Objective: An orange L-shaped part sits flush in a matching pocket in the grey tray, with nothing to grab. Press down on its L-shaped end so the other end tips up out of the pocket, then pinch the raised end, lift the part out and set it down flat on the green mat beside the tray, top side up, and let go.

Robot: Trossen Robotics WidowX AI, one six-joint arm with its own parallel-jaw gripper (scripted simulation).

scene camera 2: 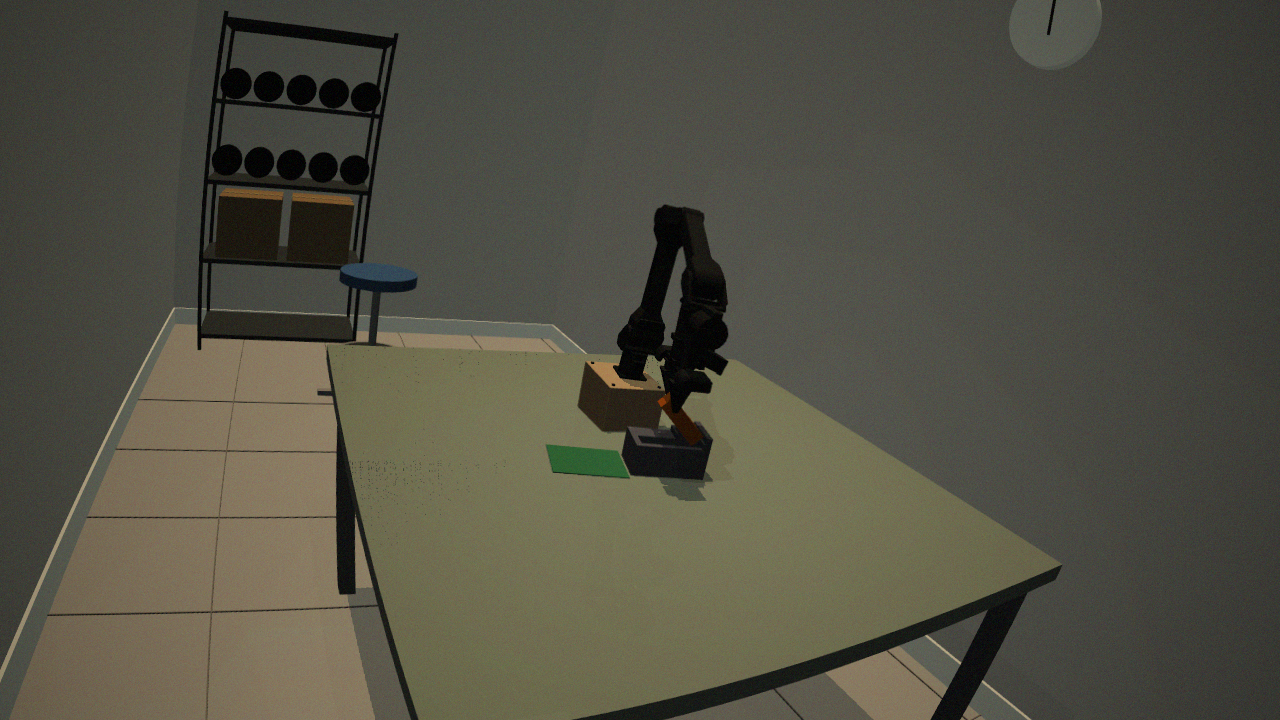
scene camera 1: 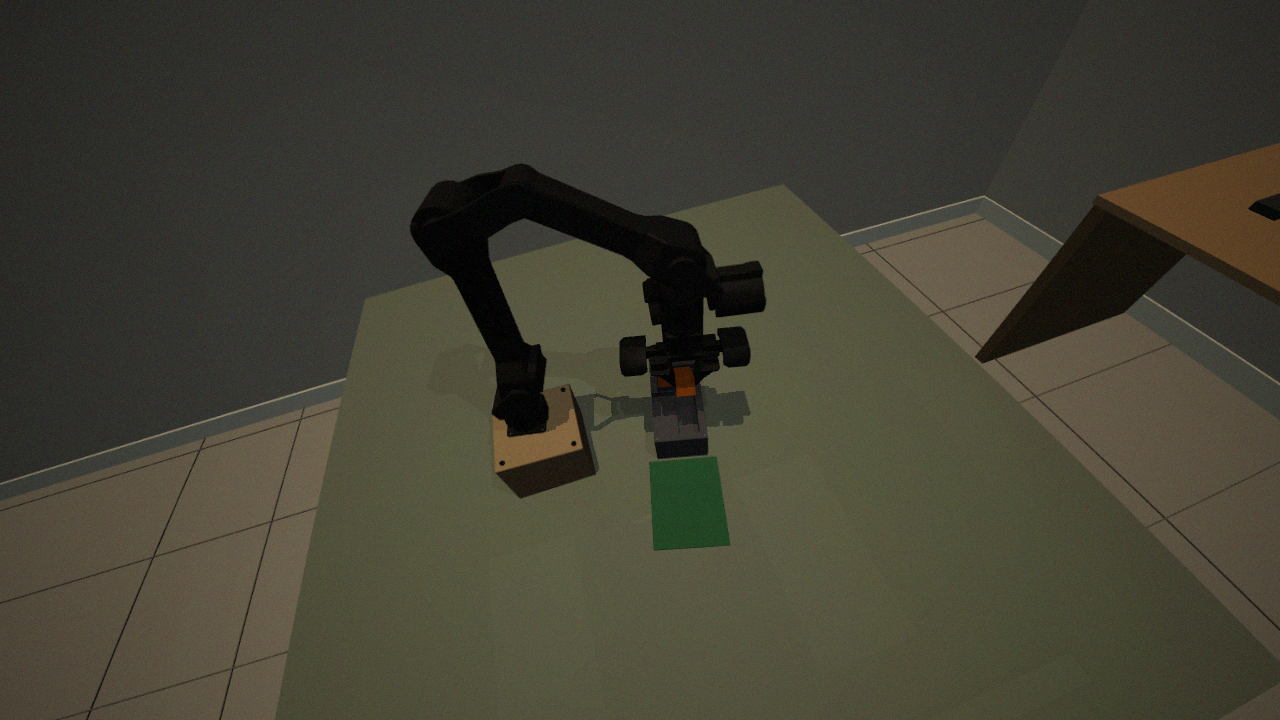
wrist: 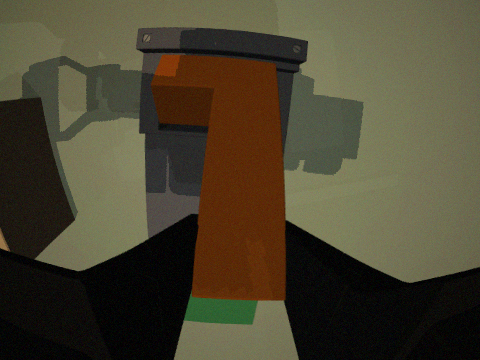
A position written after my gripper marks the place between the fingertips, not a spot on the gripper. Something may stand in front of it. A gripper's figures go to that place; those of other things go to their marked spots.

Labels:
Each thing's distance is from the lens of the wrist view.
my gripper [wrist: 238, 228]: 10 cm
orange L-shaped part [wrist: 240, 252]: 8 cm

